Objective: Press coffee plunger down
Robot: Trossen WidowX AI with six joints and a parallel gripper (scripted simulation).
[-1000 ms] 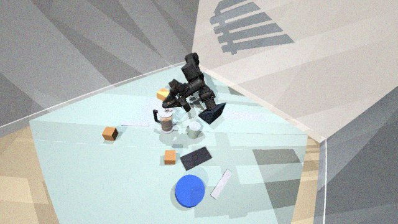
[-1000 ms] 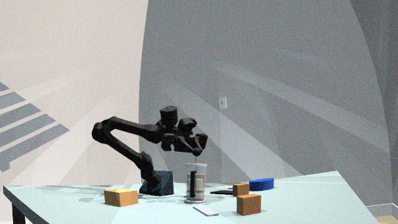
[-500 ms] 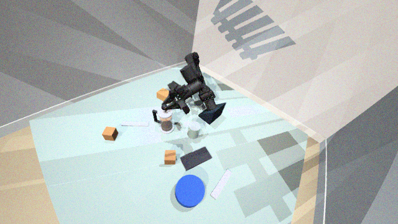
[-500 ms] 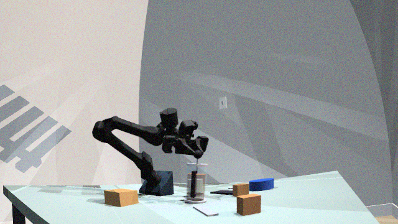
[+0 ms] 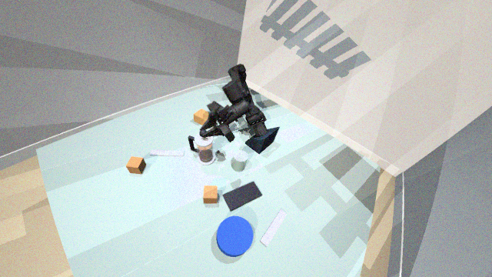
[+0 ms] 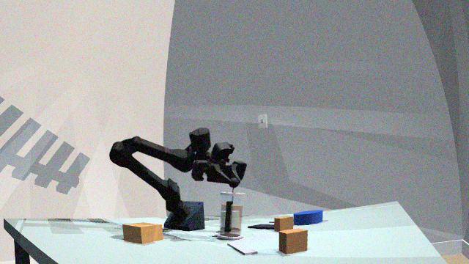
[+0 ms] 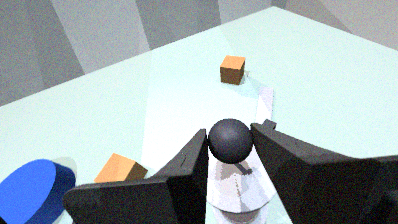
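Now: the coffee press 1 cm behind my gripper tip, 2 cm to the right of it and 9 cm below it. Round my gripper tip: dark slab 24 cm to the left, 18 cm below; blue disc 15 cm ahead, 32 cm to the left, 16 cm below; grey cup 10 cm behind, 14 cm to the left, 14 cm below.
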